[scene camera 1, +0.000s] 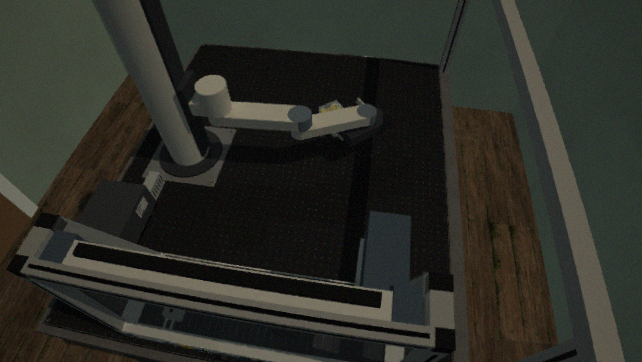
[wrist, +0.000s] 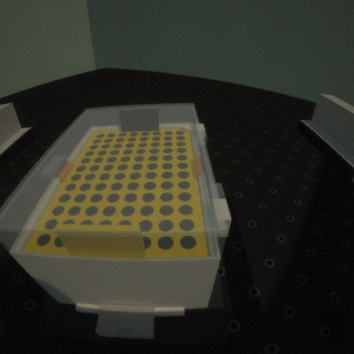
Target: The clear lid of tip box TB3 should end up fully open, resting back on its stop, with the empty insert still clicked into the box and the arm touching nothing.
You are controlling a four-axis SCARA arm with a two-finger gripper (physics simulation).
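Pixels of known places: gripper, fingertip midpoint: (scene camera 1: 340,107); arm's base at its link origin: (scene camera 1: 191,154).
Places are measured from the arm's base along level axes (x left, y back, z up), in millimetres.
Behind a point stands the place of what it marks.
The tip box (scene camera 1: 331,106) @[x 258, y -529, z 90 mm] (wrist: 125,280) has white walls and stands on the dark perforated table. Its clear lid (wrist: 32,205) lies closed over it. Through the lid the yellow insert (wrist: 125,187) with rows of holes shows, seated in the box. White hinge lugs show on the box's right side in the wrist view, and a pale tab at its near end. My gripper (scene camera 1: 351,119) (wrist: 162,107) is open and empty, its fingers wide apart on either side of the box in the wrist view, touching neither side there. In the scene view the arm hides part of the box.
The arm's column (scene camera 1: 160,90) @[x -64, y -38, z 388 mm] rises at the left of the perforated table (scene camera 1: 280,200) @[x -168, y -406, z 13 mm]. A dark grey unit (scene camera 1: 112,202) @[x -334, y 118, z 127 mm] stands front left and a blue-grey block (scene camera 1: 389,240) @[x -524, y -739, z 501 mm] front right. A pale frame beam (scene camera 1: 225,295) @[x -675, y -473, z 513 mm] crosses the front.
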